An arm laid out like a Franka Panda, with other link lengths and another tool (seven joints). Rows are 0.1 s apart.
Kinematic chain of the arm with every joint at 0, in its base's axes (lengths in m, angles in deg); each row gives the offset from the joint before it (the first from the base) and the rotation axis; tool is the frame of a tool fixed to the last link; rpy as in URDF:
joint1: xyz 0 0 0.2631 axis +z
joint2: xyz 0 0 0 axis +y
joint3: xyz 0 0 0.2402 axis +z
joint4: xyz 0.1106 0 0 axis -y
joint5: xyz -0.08 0 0.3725 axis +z
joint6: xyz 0 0 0 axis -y
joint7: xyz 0.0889 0 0 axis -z
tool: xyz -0.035 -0.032 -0.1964 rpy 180 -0.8 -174
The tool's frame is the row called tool.
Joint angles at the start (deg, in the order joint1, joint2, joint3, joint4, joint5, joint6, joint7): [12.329, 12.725, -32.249, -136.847, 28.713, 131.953, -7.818]
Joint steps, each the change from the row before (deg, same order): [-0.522, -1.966, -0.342, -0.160, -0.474, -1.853, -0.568]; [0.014, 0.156, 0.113, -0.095, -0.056, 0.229, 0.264]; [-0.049, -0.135, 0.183, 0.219, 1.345, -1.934, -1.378]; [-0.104, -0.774, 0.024, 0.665, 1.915, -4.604, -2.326]
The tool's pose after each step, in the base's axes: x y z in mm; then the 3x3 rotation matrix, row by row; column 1 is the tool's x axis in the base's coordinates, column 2 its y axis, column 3 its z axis. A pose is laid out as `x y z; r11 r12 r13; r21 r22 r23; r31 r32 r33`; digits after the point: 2 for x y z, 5 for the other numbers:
392.67 -150.49 10.13; -0.87057 0.48036 -0.10655; 0.42548 0.84371 0.32730; 0.24712 0.23960 -0.93889
392.06 -149.92 8.70; -0.86884 0.48298 -0.10882; 0.42821 0.84342 0.32447; 0.24849 0.23531 -0.93962
391.23 -143.06 10.17; -0.87285 0.47394 -0.11628; 0.40839 0.83986 0.35758; 0.26712 0.26463 -0.92662
390.30 -130.98 18.45; -0.88101 0.45420 -0.13237; 0.36390 0.82938 0.42391; 0.30233 0.32530 -0.89598

